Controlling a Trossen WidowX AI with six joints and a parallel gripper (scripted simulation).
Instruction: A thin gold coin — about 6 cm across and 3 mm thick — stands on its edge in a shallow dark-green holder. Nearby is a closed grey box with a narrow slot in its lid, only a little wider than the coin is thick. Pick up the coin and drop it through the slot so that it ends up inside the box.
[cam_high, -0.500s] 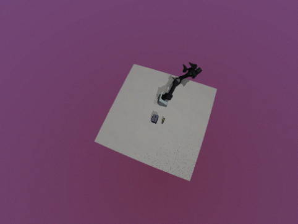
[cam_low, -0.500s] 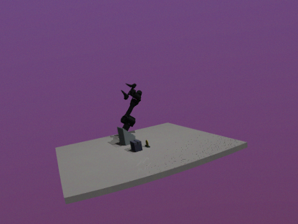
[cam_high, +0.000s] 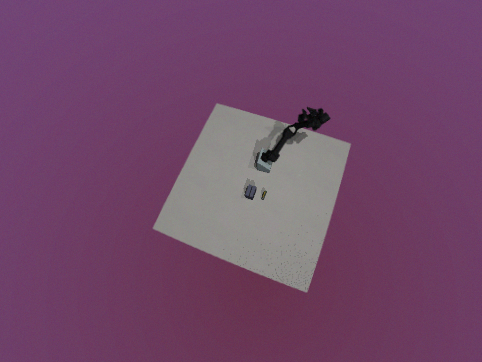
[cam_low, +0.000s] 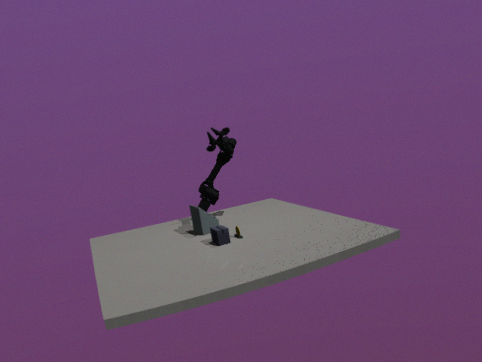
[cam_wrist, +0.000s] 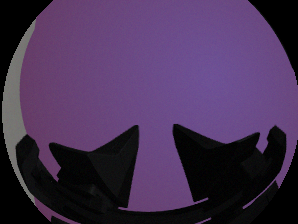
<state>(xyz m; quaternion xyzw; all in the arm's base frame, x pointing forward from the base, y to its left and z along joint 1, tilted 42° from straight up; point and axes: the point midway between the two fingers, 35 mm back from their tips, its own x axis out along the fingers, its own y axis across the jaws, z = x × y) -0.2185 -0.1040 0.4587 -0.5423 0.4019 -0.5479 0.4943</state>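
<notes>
Now: the gold coin 50 cm ahead of my gripper tip, 12 cm to the right of it and 52 cm below it.
</notes>
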